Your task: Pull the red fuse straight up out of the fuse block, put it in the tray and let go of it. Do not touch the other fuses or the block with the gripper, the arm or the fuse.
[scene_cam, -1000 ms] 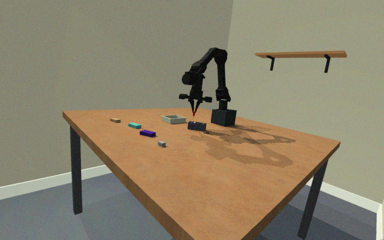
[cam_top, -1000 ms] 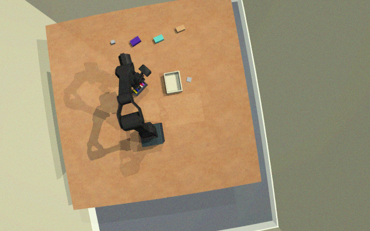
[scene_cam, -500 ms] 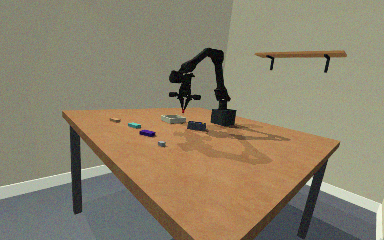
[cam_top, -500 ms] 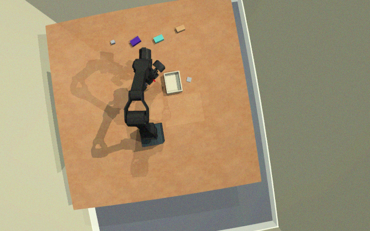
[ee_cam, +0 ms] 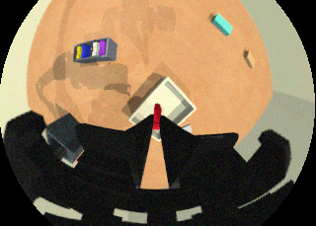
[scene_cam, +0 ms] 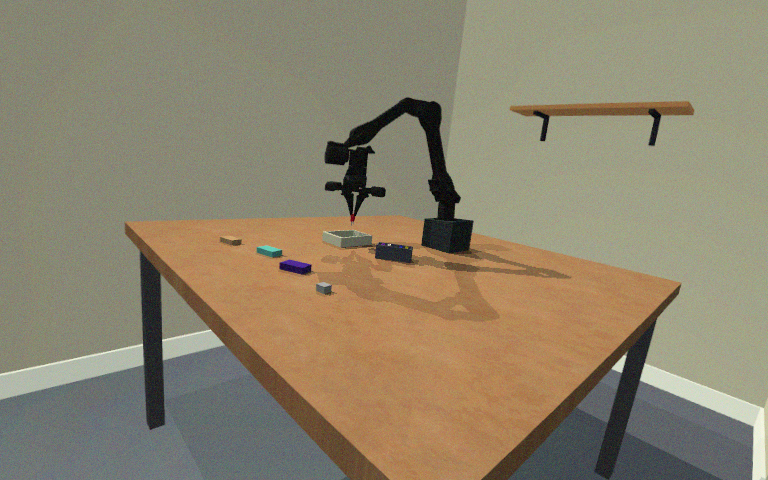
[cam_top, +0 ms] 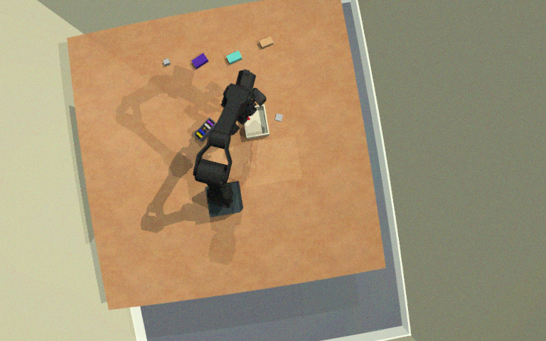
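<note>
My gripper tip is now 10 mm past the tray, 30 mm to the left of it and 90 mm above it. From my gripper tip the other things lie so: teal block 300 mm ahead, 20 mm to the right, 90 mm below; purple block 330 mm ahead, 130 mm to the left, 90 mm below; red fuse 10 mm below.
</note>
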